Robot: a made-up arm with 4 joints.
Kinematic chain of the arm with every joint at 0, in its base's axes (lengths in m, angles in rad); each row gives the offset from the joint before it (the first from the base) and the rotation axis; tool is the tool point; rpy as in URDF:
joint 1: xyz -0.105 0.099 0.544 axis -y
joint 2: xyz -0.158 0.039 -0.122 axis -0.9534 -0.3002 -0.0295
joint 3: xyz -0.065 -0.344 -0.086 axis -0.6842 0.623 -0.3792
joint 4: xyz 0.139 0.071 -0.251 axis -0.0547 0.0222 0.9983
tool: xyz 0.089 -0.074 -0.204 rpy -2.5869 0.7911 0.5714
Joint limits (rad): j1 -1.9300..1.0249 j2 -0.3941..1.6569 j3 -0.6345..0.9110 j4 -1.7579..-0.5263
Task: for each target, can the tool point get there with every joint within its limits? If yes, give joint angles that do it. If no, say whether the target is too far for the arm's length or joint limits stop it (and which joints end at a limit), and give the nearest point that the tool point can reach.
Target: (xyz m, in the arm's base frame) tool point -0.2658 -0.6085 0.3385
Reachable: yes | joints 0.5614 0.8857 0.5246 -1.3763
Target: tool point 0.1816 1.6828 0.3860
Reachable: no: too far | nearest point 0.3650 0.1908 0.1773 | short by 1.518 m
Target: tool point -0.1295 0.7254 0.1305
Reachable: no: joint limits stop it (at a limit: joint 2, joint 3, joint 4) | nearest point -0.1403 0.1908 -0.0511 | short by 0.565 m
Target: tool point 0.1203 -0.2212 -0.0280
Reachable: yes | joints 0.4710 0.1242 -0.1872 -1.4145
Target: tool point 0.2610 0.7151 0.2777
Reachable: no: joint limits stop it (at a limit: joint 1, joint 2, joint 3, joint 4) | nearest point 0.3650 0.1908 0.1773 | short by 0.544 m
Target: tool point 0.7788 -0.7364 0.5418
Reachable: no: too far | nearest point 0.4197 -0.4046 0.7053 | short by 0.516 m
